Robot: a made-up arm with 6 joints.
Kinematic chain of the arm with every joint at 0, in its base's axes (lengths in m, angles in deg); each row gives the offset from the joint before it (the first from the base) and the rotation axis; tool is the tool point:
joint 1: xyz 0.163 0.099 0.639 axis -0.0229 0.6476 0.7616
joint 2: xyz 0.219 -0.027 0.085 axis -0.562 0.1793 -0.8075
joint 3: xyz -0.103 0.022 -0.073 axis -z
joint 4: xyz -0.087 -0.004 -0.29 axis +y
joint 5: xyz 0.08 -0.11 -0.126 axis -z
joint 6: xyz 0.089 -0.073 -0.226 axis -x
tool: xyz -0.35 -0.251 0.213
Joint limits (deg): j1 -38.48..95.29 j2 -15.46..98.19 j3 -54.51..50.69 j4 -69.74..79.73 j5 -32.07..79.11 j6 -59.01..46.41
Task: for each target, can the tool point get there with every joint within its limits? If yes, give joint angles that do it. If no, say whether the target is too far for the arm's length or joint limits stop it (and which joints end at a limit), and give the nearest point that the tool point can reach.
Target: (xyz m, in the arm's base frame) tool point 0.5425 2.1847 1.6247
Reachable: no: too far | nearest point 0.1972 0.7245 0.6606 | short by 1.784 m
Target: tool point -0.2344 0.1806 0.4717
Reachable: yes | joints -28.06 86.38 3.52 -57.48 -14.76 19.16
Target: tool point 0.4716 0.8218 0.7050
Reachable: no: joint limits stop it (at a limit: joint 1, joint 2, joint 4, joint 6) | nearest point 0.3861 0.6899 0.5968 | short by 0.191 m
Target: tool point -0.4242 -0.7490 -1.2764
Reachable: no: too far | nearest point -0.0357 -0.2183 -0.2854 | short by 1.189 m
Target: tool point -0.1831 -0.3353 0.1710
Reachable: yes | joints 31.11 54.66 -46.11 -38.25 68.42 -35.52
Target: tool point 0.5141 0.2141 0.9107
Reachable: no: joint limits stop it (at a limit: joint 1, joint 3, joint 4) | nearest point 0.4557 0.1295 0.9178 | short by 0.103 m
